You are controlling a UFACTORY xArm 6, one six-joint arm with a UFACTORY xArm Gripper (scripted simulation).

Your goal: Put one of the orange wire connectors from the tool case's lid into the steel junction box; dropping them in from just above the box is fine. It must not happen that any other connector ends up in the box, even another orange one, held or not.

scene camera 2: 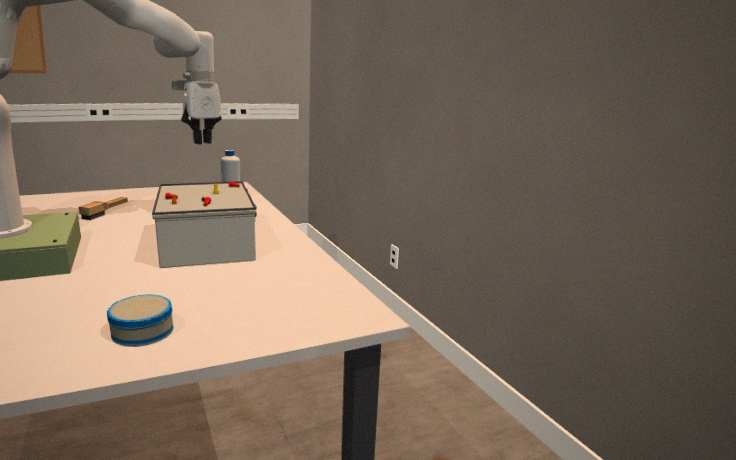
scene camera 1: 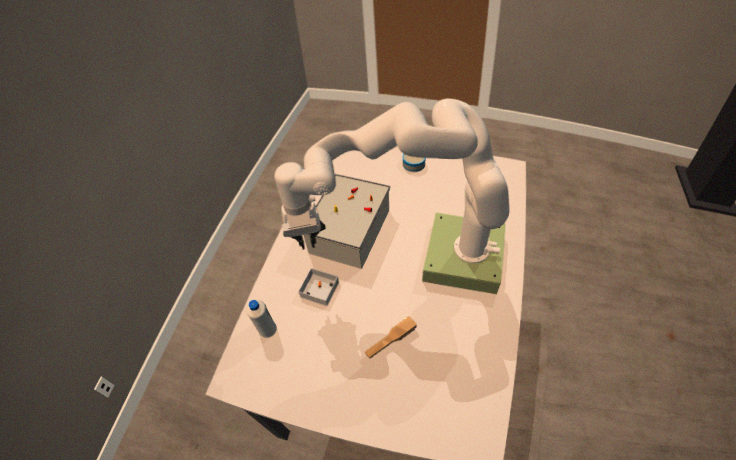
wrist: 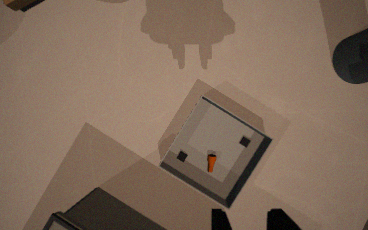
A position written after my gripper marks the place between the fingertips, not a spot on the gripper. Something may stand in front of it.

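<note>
On scene camera 2 you'd see my gripper (scene camera 2: 202, 143) together with a grey tool case (scene camera 2: 198, 237). Scene camera 1 has the case (scene camera 1: 352, 227) as well.
</note>
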